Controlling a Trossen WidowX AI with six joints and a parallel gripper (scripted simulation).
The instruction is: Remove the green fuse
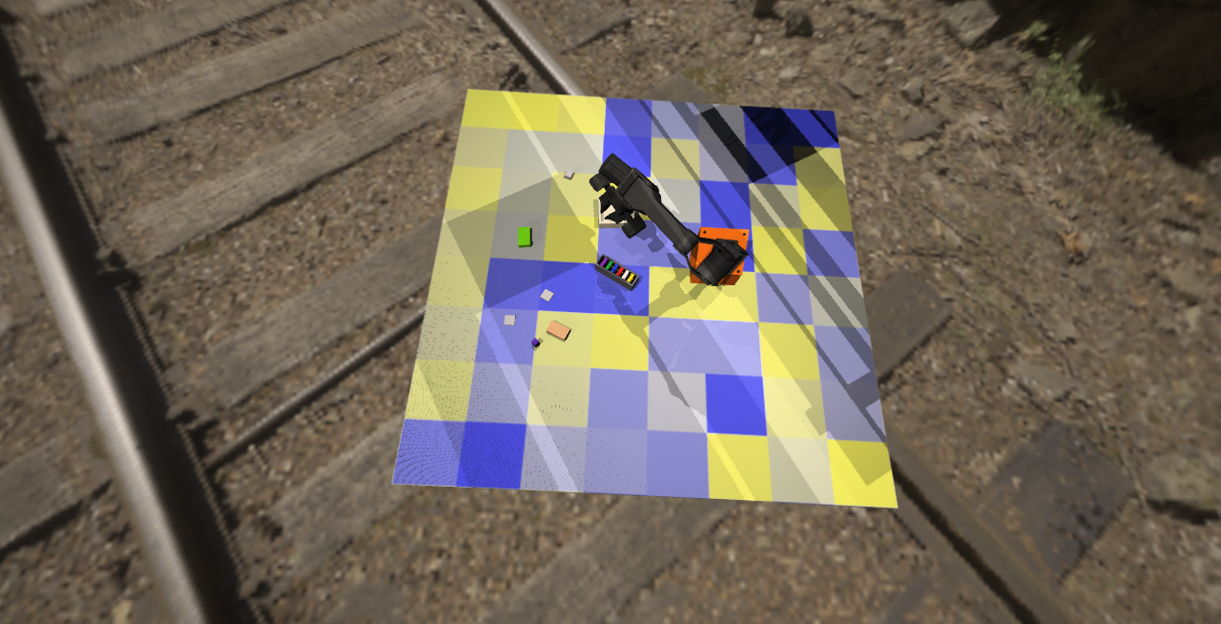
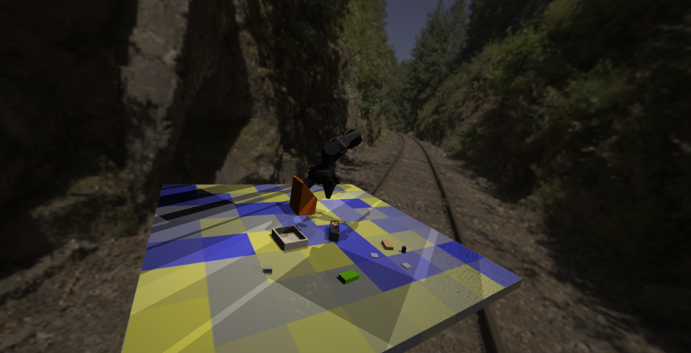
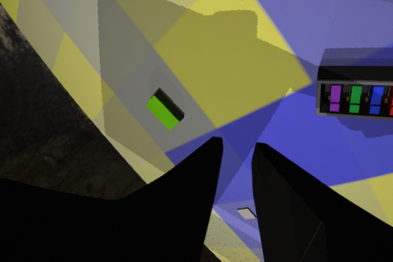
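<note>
My gripper tip is now 17 cm above the green fuse, 8 cm to the right of it and 3 cm past it. Also, from my gripper tip: purple fuse (17 cm below, 7 cm to the left, 1 cm behind); then blue fuse (17 cm below, 8 cm to the left, 4 cm behind); then tray (19 cm below, 13 cm to the right, 4 cm behind).
</note>
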